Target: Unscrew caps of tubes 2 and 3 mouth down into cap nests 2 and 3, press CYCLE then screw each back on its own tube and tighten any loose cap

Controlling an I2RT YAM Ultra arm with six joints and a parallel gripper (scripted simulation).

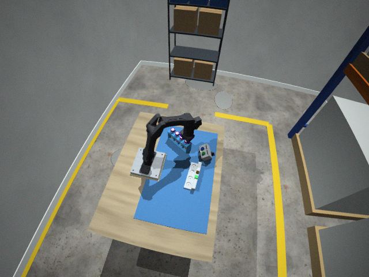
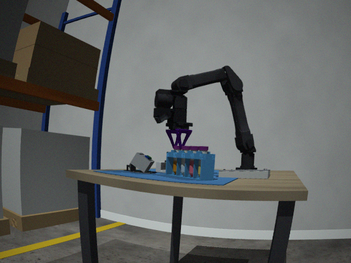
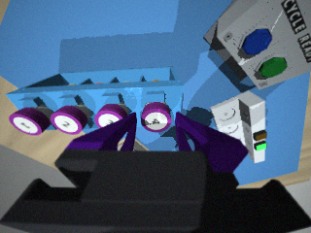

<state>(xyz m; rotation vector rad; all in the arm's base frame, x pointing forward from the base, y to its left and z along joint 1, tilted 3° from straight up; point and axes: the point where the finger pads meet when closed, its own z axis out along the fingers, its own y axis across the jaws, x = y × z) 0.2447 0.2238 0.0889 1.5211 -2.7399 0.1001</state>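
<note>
My gripper is now 150 mm short of the green key, 50 mm above it and 40 mm to the left of it. The rest, counted from my hand: grey key desk: 160 mm ahead, 70 mm below, 20 mm to the right; blue key: 140 mm ahead, 50 mm below.
</note>
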